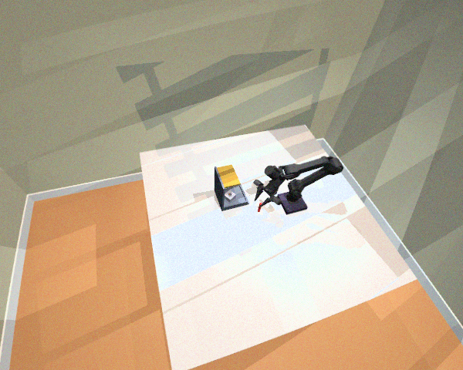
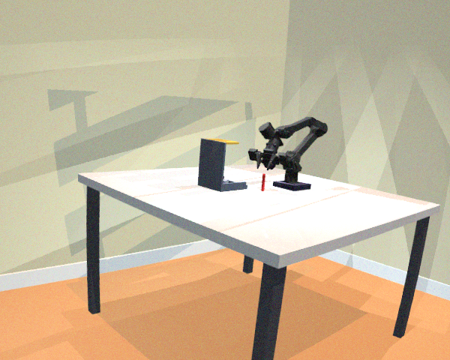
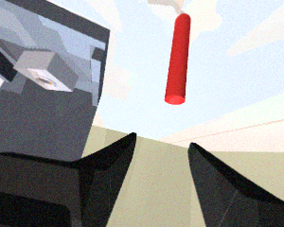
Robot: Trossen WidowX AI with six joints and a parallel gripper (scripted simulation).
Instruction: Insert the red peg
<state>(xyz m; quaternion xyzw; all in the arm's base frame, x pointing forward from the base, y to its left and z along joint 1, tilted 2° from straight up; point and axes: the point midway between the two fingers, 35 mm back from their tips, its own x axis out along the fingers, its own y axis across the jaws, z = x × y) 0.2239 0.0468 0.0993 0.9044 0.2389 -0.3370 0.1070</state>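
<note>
My gripper tip is now 7 cm above the red peg, 3 cm past it and 1 cm to the left of it. The rest, counted from my gripper tip: yellow roof 15 cm ahead, 13 cm to the right, 11 cm above.
</note>
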